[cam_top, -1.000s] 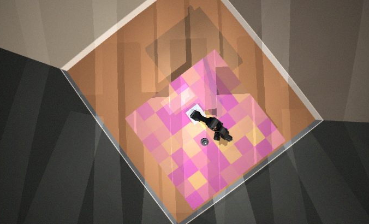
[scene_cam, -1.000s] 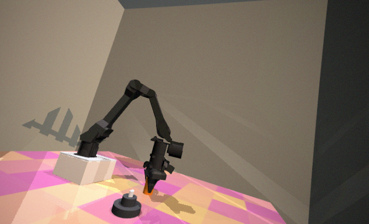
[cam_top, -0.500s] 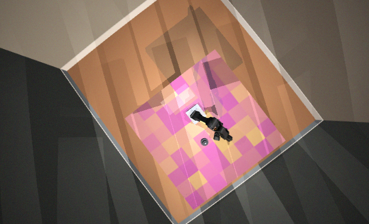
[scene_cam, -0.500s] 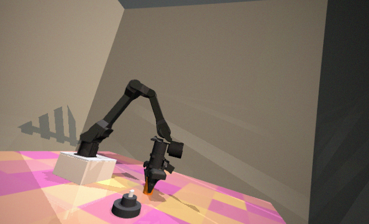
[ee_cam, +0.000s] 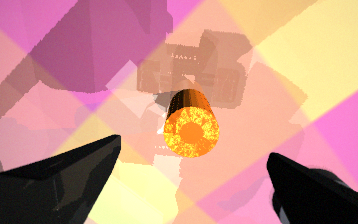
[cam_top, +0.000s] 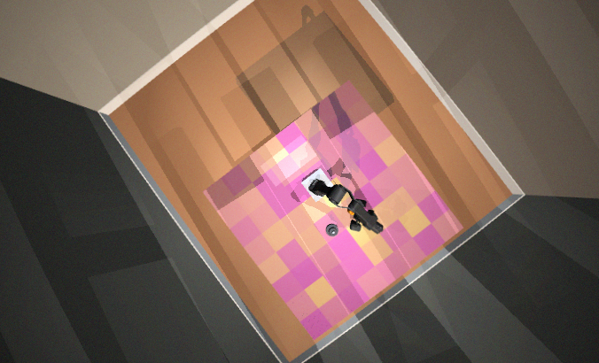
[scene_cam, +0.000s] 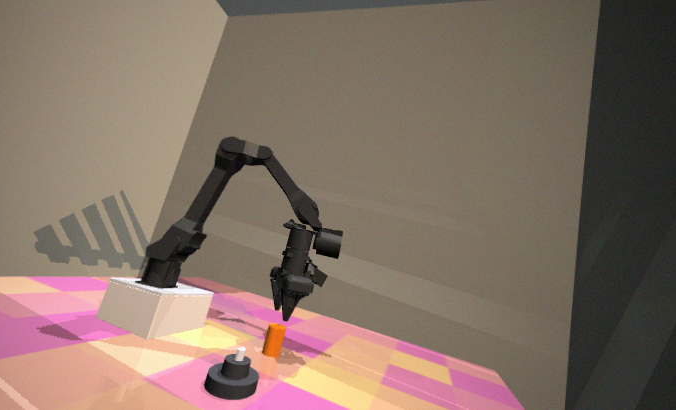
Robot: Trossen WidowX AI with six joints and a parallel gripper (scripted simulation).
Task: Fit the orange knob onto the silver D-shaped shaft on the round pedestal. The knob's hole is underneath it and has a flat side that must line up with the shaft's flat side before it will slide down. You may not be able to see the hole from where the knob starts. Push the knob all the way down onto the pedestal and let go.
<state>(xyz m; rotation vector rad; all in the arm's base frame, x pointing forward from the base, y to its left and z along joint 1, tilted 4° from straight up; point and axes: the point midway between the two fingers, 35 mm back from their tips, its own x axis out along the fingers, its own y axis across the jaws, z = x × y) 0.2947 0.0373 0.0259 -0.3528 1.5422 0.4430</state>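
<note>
My gripper tip is 40 mm above the orange knob. Round my gripper tip: dark round pedestal (180 mm to the right, 50 mm below, 10 mm behind).
</note>
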